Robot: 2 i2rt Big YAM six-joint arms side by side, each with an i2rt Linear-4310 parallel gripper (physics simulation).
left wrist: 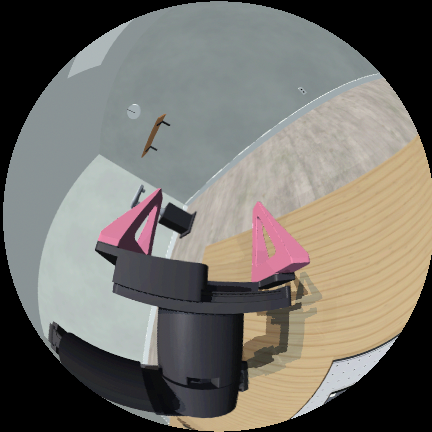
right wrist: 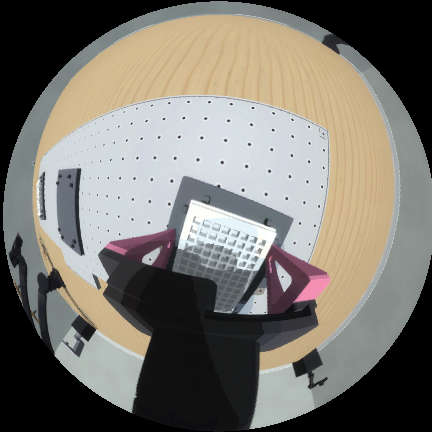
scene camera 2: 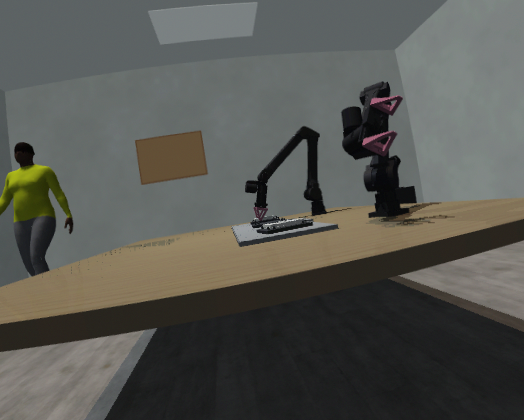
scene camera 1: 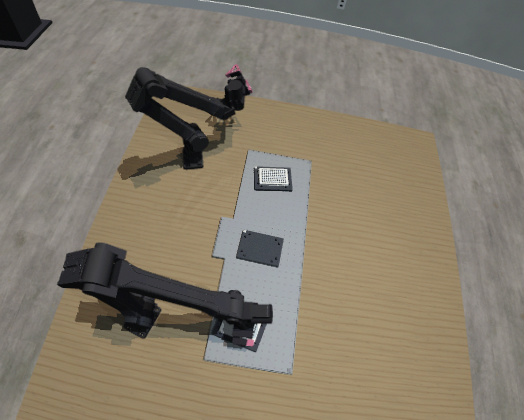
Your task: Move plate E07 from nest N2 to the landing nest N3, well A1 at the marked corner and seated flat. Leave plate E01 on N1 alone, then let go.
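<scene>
A white well plate (right wrist: 215, 237) (scene camera 1: 257, 331) lies on a dark nest (right wrist: 235, 197) at the low end of the grey board; its label and seating cannot be made out. My right gripper (scene camera 1: 240, 336) (scene camera 2: 260, 215) (right wrist: 220, 241) is low over it, open, one finger beside each long side. A second white plate (scene camera 1: 273, 176) (scene camera 2: 287, 225) (right wrist: 42, 196) sits on the nest (scene camera 1: 273, 188) at the board's upper end in scene camera 1. The middle nest (scene camera 1: 260, 248) (right wrist: 69, 210) is empty. My left gripper (scene camera 1: 244, 78) (scene camera 2: 397, 116) (left wrist: 208, 197) is open and empty, raised far from the plates.
The perforated grey board (scene camera 1: 287, 300) (scene camera 2: 327, 228) (left wrist: 355, 367) (right wrist: 225, 145) carries the nests and lies on the wooden table (scene camera 1: 375, 250) (scene camera 2: 175, 280). The left arm is folded near the table's upper edge in scene camera 1. A person (scene camera 2: 35, 195) stands beyond the table.
</scene>
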